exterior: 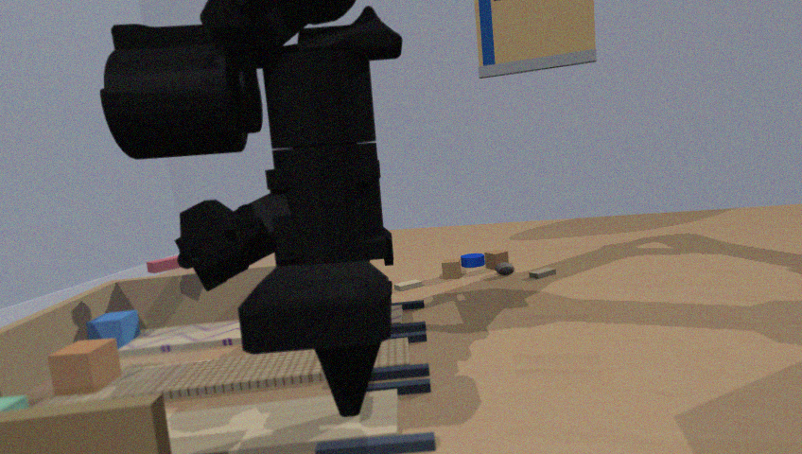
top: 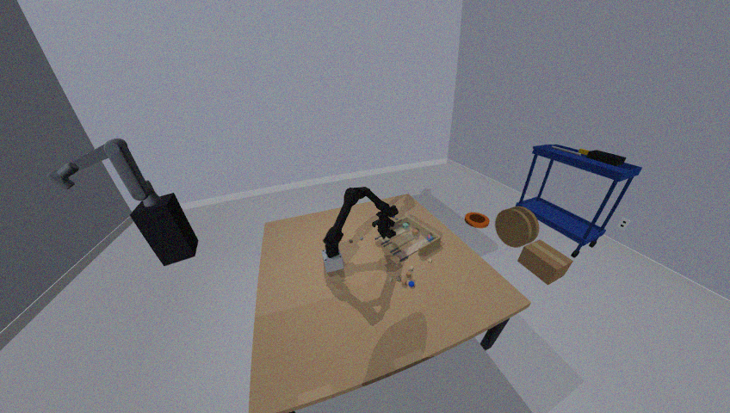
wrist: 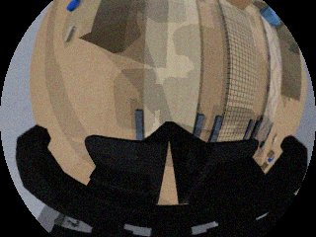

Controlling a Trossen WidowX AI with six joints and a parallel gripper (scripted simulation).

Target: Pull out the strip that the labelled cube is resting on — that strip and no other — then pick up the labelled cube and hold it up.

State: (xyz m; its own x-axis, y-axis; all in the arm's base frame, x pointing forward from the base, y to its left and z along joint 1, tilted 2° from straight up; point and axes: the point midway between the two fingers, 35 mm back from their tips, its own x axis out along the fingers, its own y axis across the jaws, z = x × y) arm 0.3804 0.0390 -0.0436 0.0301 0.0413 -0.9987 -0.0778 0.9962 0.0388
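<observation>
My gripper tip is now 20 cm short of the green cube labelled c, 2 cm to the right of it and 2 cm below it. From my gripper tip the other things lie so: red block 21 cm ahead, 21 cm to the right, 6 cm above.
</observation>
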